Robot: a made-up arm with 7 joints.
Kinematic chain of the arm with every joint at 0, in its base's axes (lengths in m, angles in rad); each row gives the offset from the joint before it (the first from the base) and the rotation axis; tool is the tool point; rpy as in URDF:
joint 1: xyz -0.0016 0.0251 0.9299 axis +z
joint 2: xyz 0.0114 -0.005 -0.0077 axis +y
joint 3: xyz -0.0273 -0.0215 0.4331 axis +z
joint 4: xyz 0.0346 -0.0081 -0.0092 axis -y
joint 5: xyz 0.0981 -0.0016 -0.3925 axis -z
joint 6: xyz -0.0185 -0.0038 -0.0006 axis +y
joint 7: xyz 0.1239 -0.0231 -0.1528 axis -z
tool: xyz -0.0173 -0.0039 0.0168 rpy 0 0 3.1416
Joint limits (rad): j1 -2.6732..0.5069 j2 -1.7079..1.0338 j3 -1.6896..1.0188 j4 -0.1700..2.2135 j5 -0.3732..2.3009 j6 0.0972..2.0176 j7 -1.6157..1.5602
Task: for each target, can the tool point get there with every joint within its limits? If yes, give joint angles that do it. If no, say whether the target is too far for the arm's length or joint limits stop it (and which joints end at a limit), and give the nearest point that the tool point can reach.
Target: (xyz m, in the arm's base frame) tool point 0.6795 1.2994 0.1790
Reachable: no: too far | nearest point 0.4318 0.8359 0.6391 | short by 0.699 m
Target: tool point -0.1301 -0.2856 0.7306
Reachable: yes | joints -2.2370 0.5370 0.2835 0.6170 2.0883 0.5356 -0.6398
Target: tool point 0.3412 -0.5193 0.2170
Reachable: no: joint limits stop it (at a limit: joint 2, joint 5, joint 7) | nearest point 0.2883 -0.4352 0.5629 | short by 0.360 m
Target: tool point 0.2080 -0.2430 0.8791
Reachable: yes | joints -0.6576 -0.0382 -0.1128 0.4338 1.6334 0.5245 1.0018
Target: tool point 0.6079 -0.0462 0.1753
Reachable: no: joint limits stop it (at a limit: joint 2, joint 5, joint 7) | nearest point 0.5156 -0.0354 0.5567 | short by 0.393 m
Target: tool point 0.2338 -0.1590 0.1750
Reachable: no: joint limits stop it (at a limit: joint 2, joint 5, joint 7) | nearest point 0.2584 -0.1782 0.5420 | short by 0.368 m
